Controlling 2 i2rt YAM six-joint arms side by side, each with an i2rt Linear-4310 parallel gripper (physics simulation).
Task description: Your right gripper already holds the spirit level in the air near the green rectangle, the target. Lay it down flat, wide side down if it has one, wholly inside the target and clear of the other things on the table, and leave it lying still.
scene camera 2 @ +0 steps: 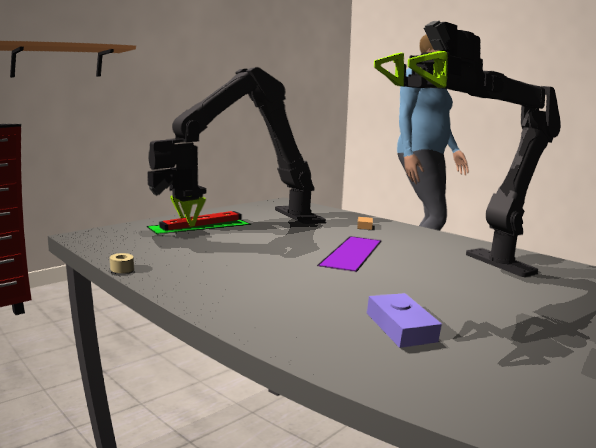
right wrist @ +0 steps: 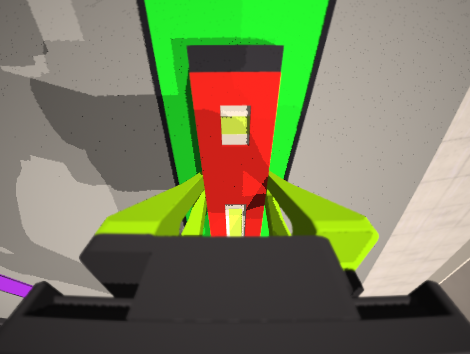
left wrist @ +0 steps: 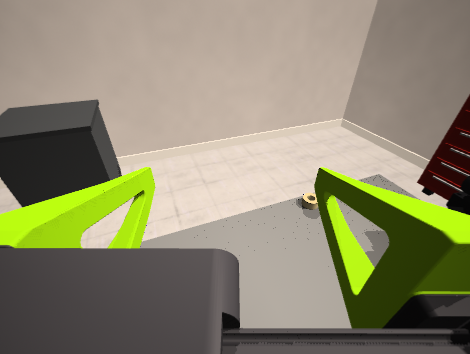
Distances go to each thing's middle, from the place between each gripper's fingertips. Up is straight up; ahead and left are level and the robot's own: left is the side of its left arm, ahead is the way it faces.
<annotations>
Right now my left hand is 120 mm short of the violet box (scene camera 2: 401,318), 130 mm to the right of it and 390 mm above it. Also, from my left hand: red spirit level (scene camera 2: 232,215) 60 mm behind, 570 mm to the right, 400 mm below; then purple rectangle (scene camera 2: 350,255) 170 mm behind, 170 mm to the right, 410 mm below; then green rectangle (right wrist: 304,36) 50 mm behind, 570 mm to the right, 410 mm below.
My right hand is 30 mm past the green rectangle and 10 mm to the right of it. Also, from my right hand: red spirit level (40 mm behind, 10 mm to the left, 10 mm above); then purple rectangle (410 mm to the left, 150 mm behind); then violet box (710 mm to the left, 140 mm ahead, 10 mm above).
</annotations>
